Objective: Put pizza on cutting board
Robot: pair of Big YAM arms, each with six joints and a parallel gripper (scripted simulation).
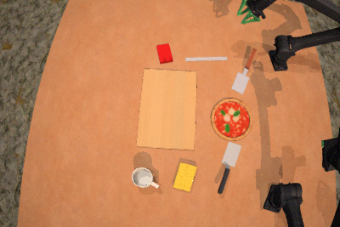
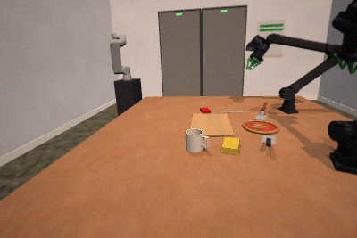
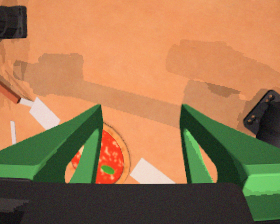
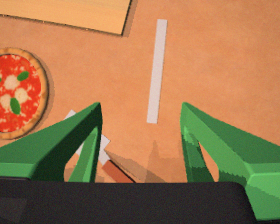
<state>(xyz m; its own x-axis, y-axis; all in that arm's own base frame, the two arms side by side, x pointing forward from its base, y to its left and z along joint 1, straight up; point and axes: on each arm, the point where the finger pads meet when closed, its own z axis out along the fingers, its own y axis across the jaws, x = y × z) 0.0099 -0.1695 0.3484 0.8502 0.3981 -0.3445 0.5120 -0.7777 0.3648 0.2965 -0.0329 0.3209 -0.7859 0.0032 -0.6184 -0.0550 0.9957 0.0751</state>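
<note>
My right gripper is now 10 cm past the brown-handled turner, 6 cm to the right of it and 30 cm above it. Round my right hand: wooden cutting board 25 cm ahead, 30 cm to the left, 31 cm below; pizza 4 cm behind, 31 cm to the left, 32 cm below; thin grey strip 10 cm ahead, 3 cm to the left, 32 cm below.
</note>
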